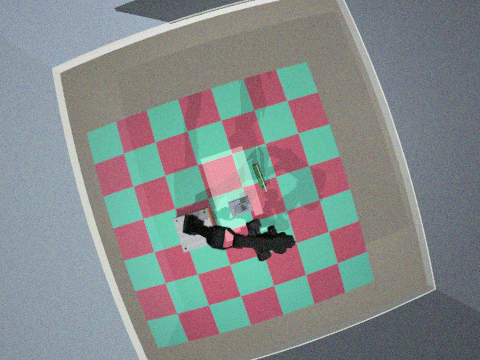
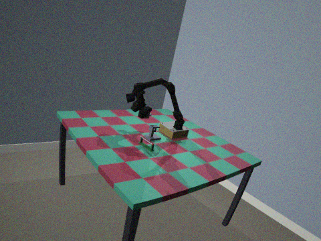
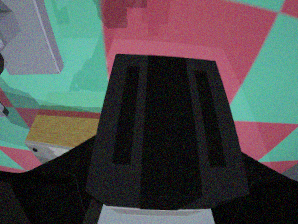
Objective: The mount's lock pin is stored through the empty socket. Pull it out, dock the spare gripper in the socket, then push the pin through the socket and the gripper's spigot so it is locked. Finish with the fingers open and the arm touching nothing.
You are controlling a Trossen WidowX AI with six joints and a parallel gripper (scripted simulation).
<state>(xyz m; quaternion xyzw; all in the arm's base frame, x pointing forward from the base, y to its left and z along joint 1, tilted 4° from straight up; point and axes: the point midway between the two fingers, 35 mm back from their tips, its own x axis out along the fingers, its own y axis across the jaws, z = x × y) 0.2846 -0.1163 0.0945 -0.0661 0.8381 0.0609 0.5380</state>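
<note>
The mount is 160 mm to the left of my gripper tip, 70 mm below it and 20 mm behind it. From my gripper tip the other things lie so: spare gripper 10 mm behind, 10 mm above; then cradle 290 mm to the left, 100 mm below, 100 mm ahead.
</note>
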